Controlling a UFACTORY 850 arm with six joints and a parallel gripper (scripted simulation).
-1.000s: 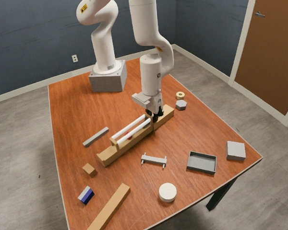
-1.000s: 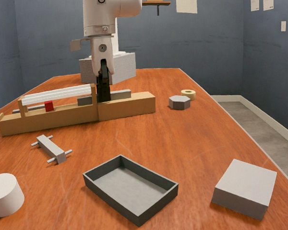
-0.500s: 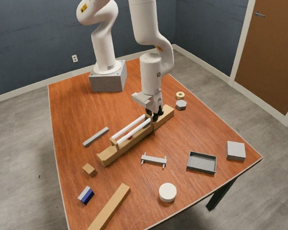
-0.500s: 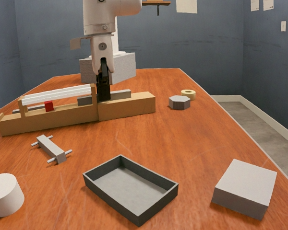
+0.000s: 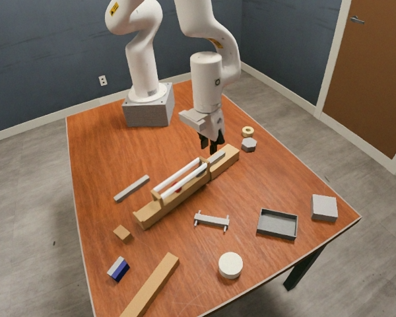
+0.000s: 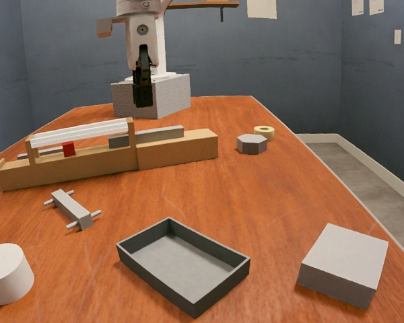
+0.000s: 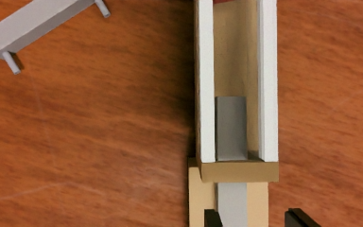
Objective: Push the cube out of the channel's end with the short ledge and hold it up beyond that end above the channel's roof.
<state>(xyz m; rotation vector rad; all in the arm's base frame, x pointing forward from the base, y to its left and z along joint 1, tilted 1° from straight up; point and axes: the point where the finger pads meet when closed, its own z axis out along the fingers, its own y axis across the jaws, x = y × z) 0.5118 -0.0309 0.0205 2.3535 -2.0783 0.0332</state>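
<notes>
The grey bar is 11 cm behind my hand, 27 cm to the right of it and 13 cm below it. Round my hand: red cube 2 cm ahead, 16 cm to the right, 8 cm below; then yellow ring 8 cm behind, 28 cm to the left, 13 cm below; then grey pegged block 17 cm ahead, 13 cm to the right, 13 cm below.
</notes>
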